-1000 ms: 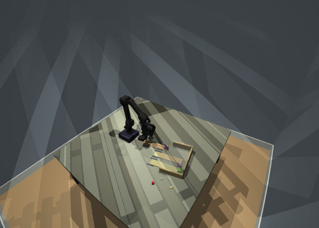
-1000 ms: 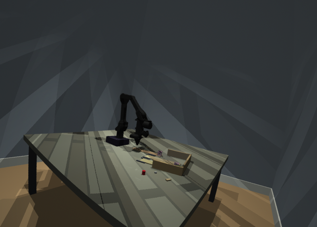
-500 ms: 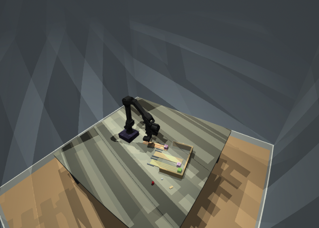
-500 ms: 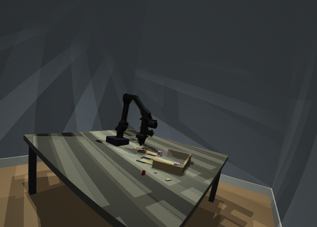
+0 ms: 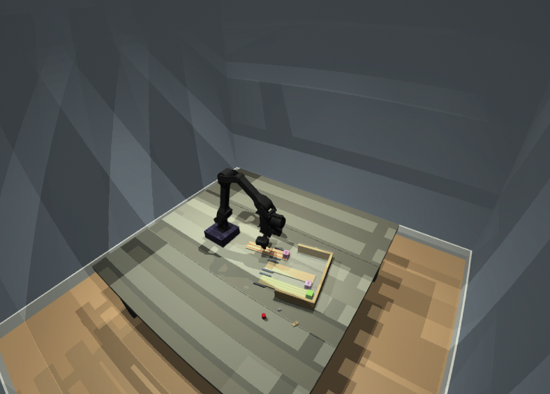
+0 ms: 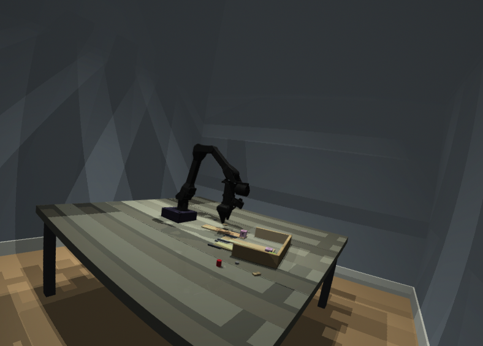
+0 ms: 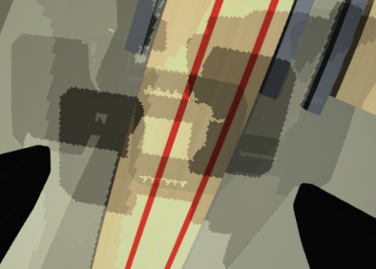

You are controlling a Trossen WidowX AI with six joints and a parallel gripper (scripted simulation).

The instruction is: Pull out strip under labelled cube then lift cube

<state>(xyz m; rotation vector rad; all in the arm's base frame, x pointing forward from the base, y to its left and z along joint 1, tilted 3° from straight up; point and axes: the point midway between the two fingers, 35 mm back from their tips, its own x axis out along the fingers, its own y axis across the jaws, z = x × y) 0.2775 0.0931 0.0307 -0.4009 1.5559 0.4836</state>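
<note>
Now: gripper tip 50 mm above the red-lined strip. Round my gripper tip: grey piece (310 mm ahead, 210 mm to the right, 50 mm below).
</note>
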